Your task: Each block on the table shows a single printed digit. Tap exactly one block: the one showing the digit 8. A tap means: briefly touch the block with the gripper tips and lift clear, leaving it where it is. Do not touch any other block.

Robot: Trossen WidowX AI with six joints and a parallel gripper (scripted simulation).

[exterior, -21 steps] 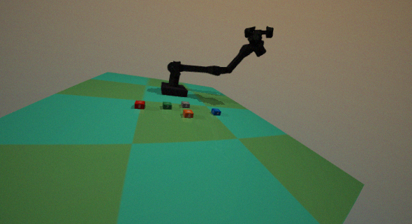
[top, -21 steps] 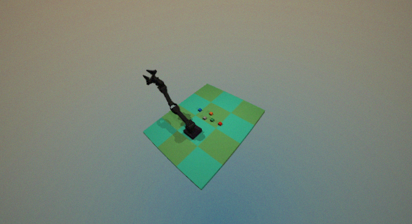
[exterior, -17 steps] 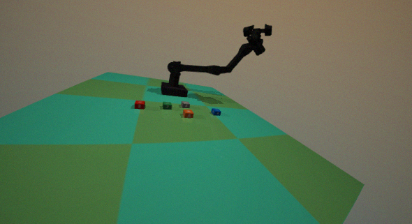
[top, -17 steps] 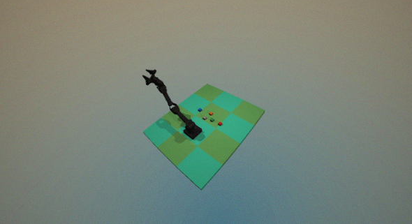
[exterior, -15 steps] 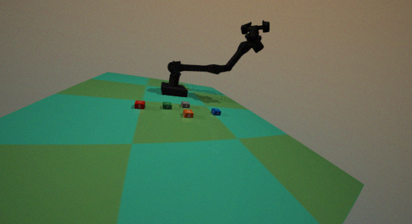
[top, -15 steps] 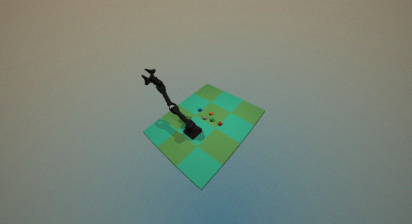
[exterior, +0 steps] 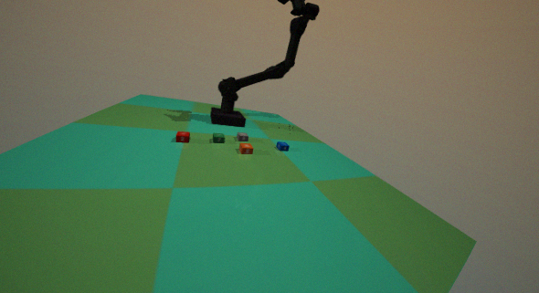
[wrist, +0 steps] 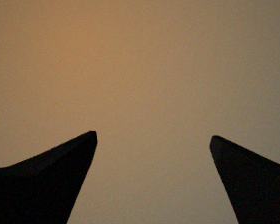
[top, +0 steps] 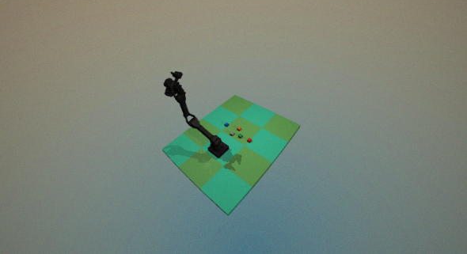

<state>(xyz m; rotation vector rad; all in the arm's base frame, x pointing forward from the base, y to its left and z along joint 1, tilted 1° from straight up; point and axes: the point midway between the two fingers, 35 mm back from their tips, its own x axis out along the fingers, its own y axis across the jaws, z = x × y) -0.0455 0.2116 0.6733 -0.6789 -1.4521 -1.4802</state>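
The grey block lies 29 cm ahead of my gripper tip, 23 cm to the right of it and 73 cm below it. Also, from my gripper tip: blue block: 38 cm ahead, 12 cm to the right, 73 cm below; then orange block: 38 cm ahead, 26 cm to the right, 73 cm below; then green block: 30 cm ahead, 32 cm to the right, 73 cm below.
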